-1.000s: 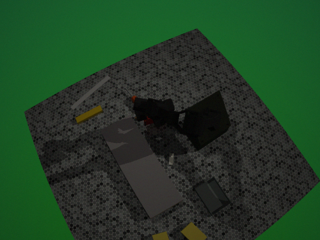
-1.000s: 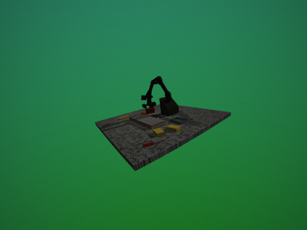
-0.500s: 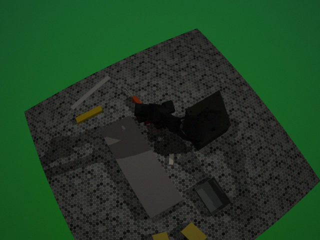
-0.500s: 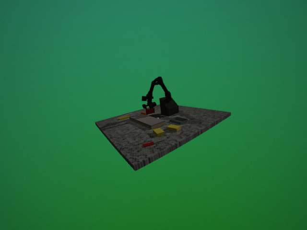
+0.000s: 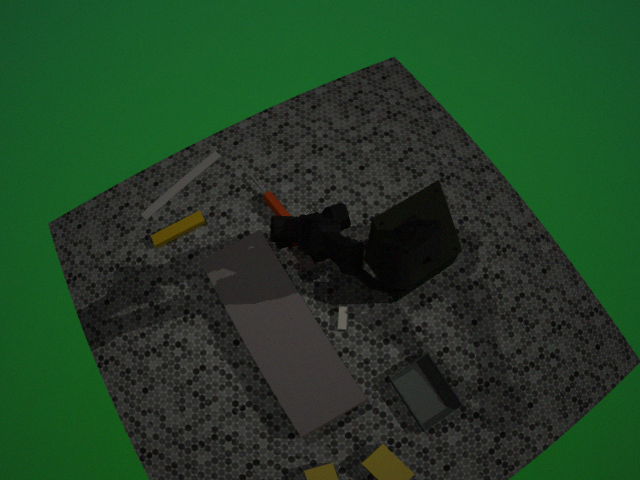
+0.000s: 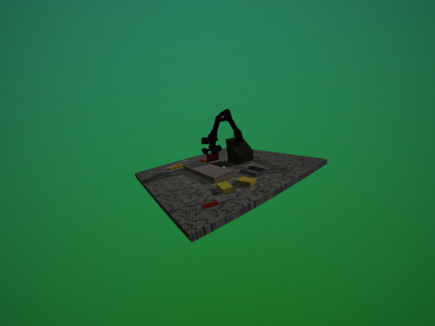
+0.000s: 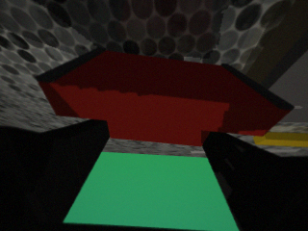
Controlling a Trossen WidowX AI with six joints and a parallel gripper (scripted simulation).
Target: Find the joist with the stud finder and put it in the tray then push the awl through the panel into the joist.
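Now: gripper tip 20 mm short of the red stud finder and 10 mm above it. From my gripper tip the other things lie so: awl (70 mm below, 50 mm to the right, 10 mm ahead); orange-handled tool (180 mm to the right, 60 mm below, 20 mm ahead); small white block (240 mm to the left, 70 mm below, 60 mm ahead).
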